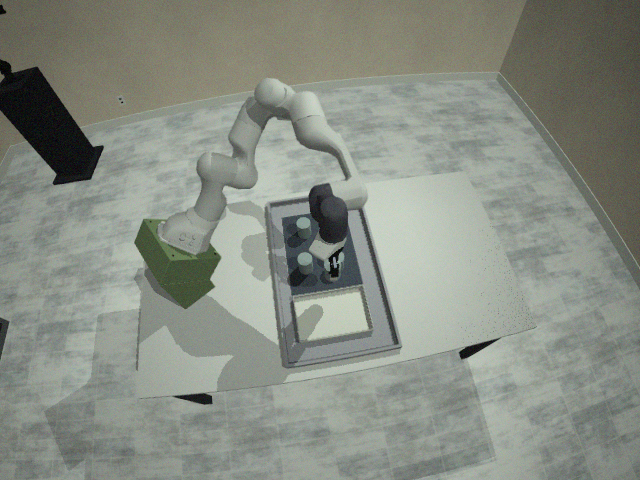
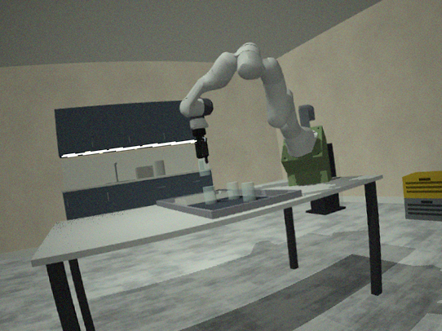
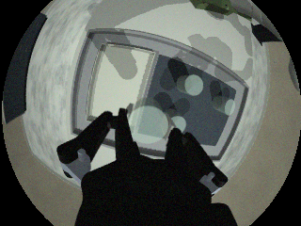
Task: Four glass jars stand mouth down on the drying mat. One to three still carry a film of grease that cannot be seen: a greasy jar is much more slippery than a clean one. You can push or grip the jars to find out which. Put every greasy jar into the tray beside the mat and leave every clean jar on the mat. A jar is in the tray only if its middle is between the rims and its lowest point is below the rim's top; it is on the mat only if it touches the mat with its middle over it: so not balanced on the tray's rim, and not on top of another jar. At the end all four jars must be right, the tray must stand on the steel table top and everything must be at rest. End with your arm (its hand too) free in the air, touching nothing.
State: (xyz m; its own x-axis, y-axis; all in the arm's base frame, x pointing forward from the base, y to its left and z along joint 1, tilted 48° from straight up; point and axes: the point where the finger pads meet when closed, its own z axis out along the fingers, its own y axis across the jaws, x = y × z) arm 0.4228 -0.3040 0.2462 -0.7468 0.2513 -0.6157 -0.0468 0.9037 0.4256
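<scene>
The white tray is 1 cm behind my hand, 12 cm to the right of it and 20 cm below it. Round my hand: dark drying mat 3 cm behind, 20 cm to the left, 21 cm below; grey steel surround 1 cm behind, 10 cm to the left, 21 cm below.
</scene>
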